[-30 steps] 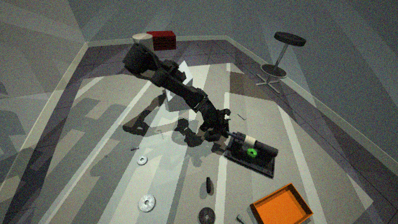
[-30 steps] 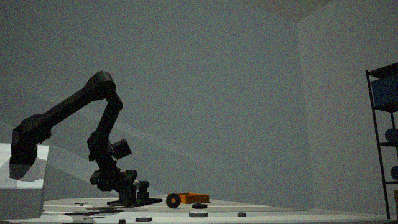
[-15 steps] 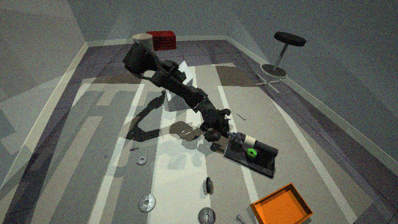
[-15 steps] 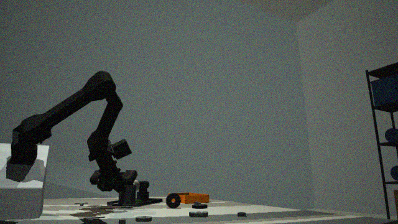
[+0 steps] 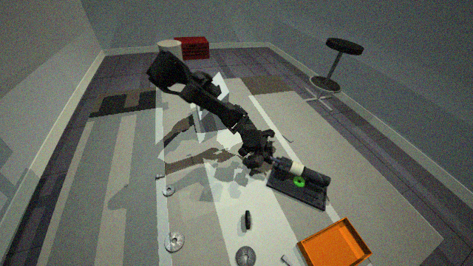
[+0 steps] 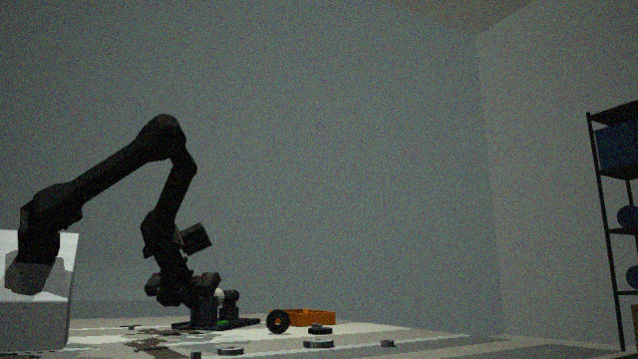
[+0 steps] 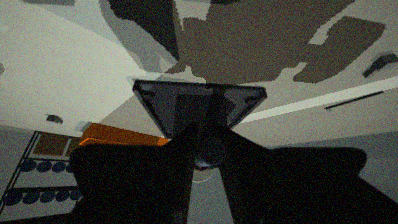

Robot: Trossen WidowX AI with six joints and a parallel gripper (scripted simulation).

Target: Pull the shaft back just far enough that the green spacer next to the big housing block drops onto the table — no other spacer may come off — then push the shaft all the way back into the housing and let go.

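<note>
Now: the white spacer 6 cm ahead of my gripper tip, 7 cm to the left of it and 2 cm above it. From my gripper tip the other things lie so: shaft (2 cm ahead, 3 cm to the left, 2 cm above); then green spacer (9 cm ahead, 10 cm to the left, 5 cm below); then orange tray (33 cm ahead, 9 cm to the left, 5 cm below).
</note>
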